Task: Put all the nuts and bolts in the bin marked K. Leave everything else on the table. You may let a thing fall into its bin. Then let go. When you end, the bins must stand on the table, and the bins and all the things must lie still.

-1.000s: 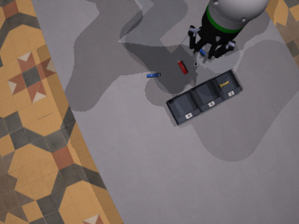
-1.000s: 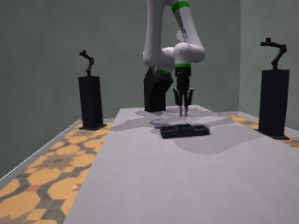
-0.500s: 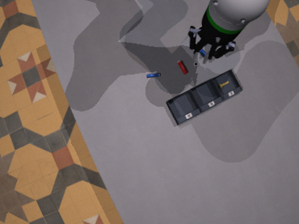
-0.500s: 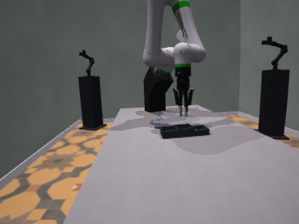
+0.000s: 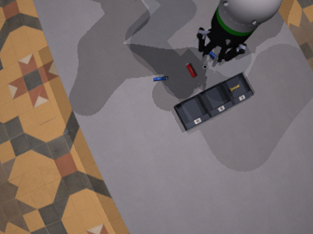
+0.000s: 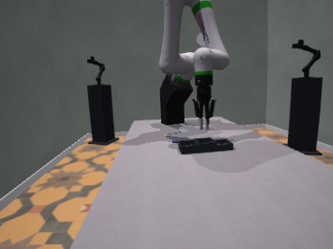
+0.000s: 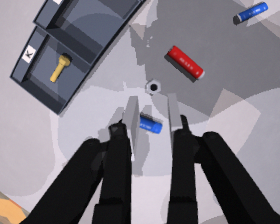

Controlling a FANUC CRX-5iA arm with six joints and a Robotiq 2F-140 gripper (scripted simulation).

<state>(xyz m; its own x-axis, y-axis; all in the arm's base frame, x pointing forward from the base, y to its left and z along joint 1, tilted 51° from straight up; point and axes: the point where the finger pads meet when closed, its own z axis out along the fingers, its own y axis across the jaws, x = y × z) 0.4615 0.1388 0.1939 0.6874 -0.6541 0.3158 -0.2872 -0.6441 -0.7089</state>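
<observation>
Right now my hand is 10 cm above the grey nut. The rest, counted from my hand: yellow bolt 8 cm ahead, 9 cm to the left, 9 cm below; then red cylinder 1 cm ahead, 5 cm to the right, 9 cm below; then dark tray 12 cm ahead, 2 cm to the left, 8 cm below.
</observation>
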